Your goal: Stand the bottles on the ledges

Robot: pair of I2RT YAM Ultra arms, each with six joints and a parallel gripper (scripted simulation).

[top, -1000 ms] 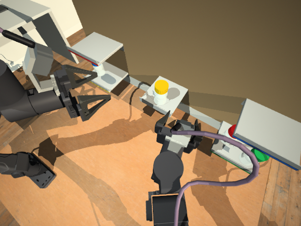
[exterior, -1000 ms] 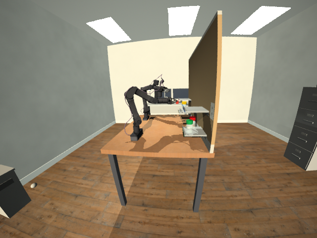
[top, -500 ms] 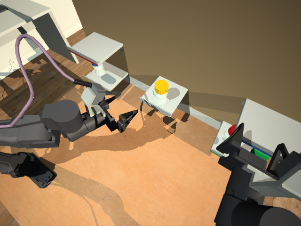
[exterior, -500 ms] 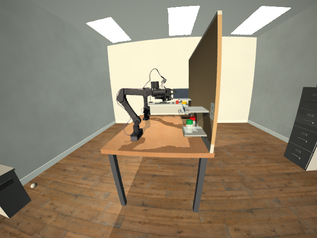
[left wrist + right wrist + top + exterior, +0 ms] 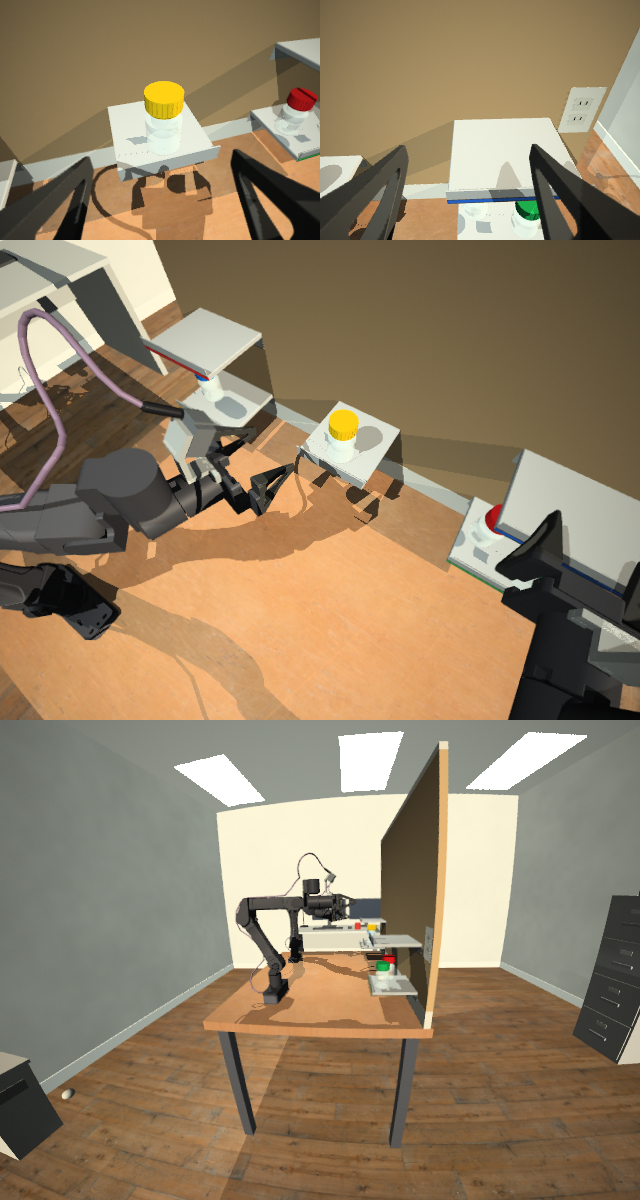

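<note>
Now: the yellow-capped bottle 140 mm ahead of my left hand, 100 mm below it and 60 mm to the right of it. Also, from my left hand: red-capped bottle (400 mm to the right, 200 mm below, 150 mm ahead); blue-capped bottle (370 mm to the left, 220 mm ahead, 200 mm below); brown wall (290 mm ahead, 110 mm above, 80 mm to the right).
</note>
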